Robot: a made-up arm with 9 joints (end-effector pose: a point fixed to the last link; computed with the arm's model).
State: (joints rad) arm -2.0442 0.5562 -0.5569 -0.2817 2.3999 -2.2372 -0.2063 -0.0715 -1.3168
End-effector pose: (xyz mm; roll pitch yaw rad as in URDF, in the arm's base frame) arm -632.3 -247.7 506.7 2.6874 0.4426 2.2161
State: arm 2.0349 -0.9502 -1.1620 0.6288 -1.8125 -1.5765 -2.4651 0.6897 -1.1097
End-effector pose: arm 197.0 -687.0 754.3 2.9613 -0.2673 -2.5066
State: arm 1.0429 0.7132 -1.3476 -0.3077 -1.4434 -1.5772 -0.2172 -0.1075 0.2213
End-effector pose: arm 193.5 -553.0 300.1 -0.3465 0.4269 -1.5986
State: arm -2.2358 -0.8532 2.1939 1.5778 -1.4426 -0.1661 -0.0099 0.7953 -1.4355
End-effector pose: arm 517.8 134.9 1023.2 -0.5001 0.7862 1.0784
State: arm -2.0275 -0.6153 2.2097 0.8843 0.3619 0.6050 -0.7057 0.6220 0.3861
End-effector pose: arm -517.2 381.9 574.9 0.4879 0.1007 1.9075
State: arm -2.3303 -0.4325 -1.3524 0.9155 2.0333 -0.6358 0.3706 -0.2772 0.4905
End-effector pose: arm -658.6 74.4 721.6 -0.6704 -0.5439 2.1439
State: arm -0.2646 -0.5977 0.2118 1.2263 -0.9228 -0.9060 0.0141 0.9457 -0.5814
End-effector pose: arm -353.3 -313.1 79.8 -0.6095 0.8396 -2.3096
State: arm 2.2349 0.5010 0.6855 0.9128 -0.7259 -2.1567 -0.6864 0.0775 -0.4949
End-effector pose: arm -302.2 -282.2 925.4 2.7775 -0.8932 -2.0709
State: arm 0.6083 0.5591 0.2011 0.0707 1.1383 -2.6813 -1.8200 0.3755 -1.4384
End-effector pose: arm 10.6 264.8 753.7 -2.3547 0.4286 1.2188
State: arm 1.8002 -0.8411 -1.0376 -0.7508 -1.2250 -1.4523 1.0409 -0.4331 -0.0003
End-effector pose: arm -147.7 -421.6 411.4 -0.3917 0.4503 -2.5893
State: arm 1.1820 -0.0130 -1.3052 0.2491 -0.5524 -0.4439 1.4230 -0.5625 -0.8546
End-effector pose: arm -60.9 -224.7 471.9 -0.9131 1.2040 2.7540
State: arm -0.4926 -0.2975 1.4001 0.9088 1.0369 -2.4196 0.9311 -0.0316 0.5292
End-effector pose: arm 425.9 206.8 908.0 0.9065 -0.5966 -0.1202
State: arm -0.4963 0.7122 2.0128 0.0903 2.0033 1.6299 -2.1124 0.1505 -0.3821
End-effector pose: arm 451.7 230.8 527.9 1.6227 -0.2115 -0.5979
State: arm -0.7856 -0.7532 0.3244 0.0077 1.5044 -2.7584 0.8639 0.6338 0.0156
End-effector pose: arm -202.6 -437.9 1283.2 2.8992 -0.3962 -2.5154
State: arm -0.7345 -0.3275 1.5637 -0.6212 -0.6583 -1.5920 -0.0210 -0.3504 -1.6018
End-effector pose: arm 84.2 251.2 683.8 -2.6494 -0.8710 0.5696
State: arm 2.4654 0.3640 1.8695 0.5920 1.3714 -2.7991 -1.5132 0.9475 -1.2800
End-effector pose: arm 65.2 71.6 212.3 1.0580 -0.3117 -0.2030
